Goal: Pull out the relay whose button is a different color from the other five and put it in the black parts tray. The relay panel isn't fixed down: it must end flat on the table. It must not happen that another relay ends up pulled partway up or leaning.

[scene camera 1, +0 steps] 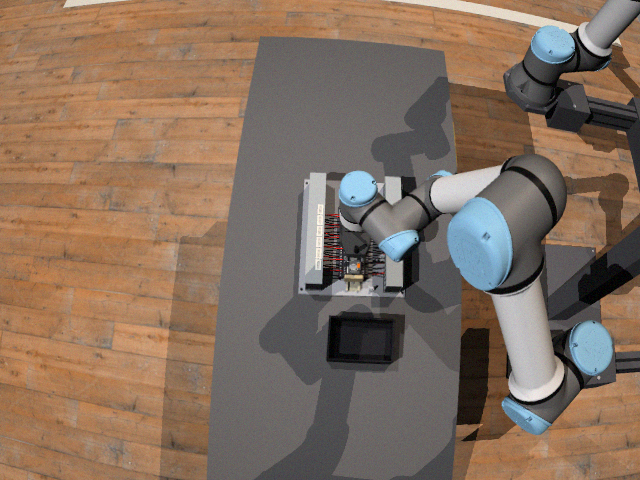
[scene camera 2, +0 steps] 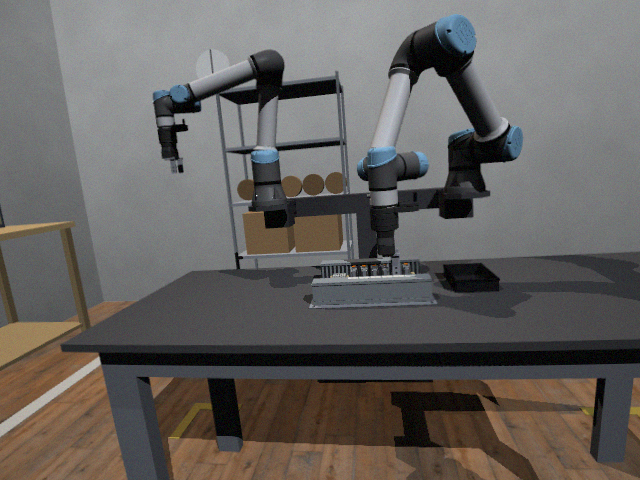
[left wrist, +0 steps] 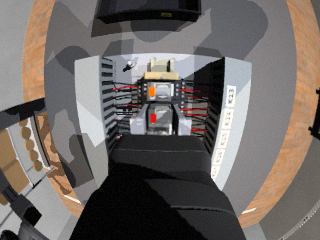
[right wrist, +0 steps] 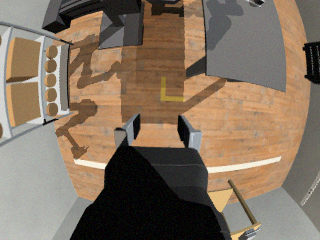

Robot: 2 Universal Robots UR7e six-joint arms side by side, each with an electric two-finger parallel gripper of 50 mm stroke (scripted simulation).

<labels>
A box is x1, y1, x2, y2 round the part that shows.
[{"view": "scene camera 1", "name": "black parts tray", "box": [326, 315, 394, 363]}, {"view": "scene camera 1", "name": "relay panel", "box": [298, 172, 404, 296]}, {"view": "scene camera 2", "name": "left gripper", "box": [370, 213, 399, 274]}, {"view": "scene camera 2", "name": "black parts tray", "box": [443, 263, 499, 292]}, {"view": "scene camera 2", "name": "relay panel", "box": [309, 256, 437, 308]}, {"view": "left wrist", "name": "left gripper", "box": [69, 104, 245, 239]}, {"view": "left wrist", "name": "relay panel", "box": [75, 53, 251, 190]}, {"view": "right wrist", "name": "right gripper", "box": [70, 114, 231, 239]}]
</labels>
